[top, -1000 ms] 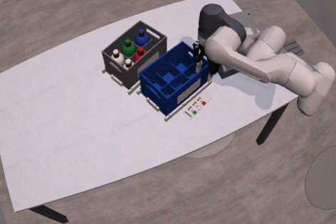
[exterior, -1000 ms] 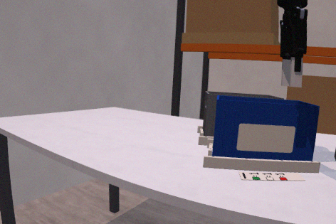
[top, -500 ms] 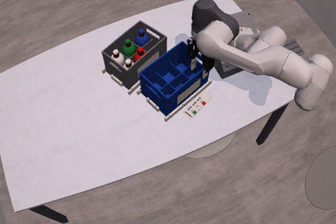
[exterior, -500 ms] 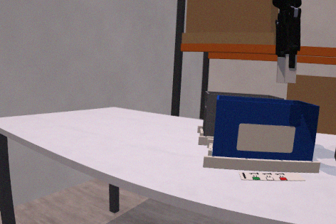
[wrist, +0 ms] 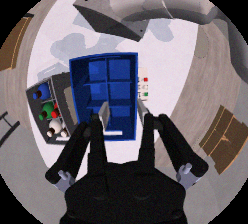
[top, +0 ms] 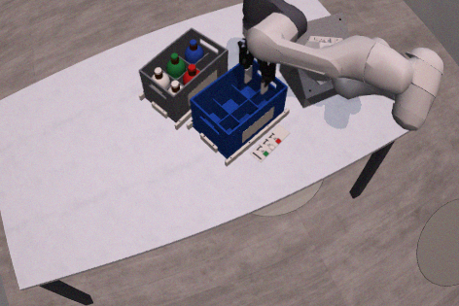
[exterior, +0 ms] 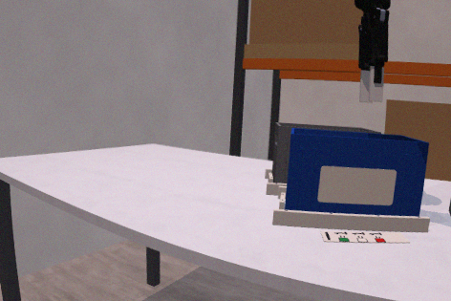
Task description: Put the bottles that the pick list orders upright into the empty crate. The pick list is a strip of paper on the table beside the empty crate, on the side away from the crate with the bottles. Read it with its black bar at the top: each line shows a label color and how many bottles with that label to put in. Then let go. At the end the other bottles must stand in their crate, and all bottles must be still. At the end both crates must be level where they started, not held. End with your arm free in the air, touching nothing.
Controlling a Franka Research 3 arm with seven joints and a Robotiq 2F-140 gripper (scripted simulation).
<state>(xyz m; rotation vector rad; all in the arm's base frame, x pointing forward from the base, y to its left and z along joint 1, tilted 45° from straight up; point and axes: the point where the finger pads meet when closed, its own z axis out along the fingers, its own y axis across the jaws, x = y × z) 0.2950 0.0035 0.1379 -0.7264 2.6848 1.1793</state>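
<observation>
Right now my hand is 28 cm to the left of the green bottle, 20 cm short of it and 19 cm above it. Also, from my hand: pick list (27 cm below, 8 cm to the left, 3 cm behind); blue crate (19 cm below, 4 cm to the right, 4 cm ahead); red bottle (21 cm to the right, 19 cm below, 15 cm ahead).
</observation>
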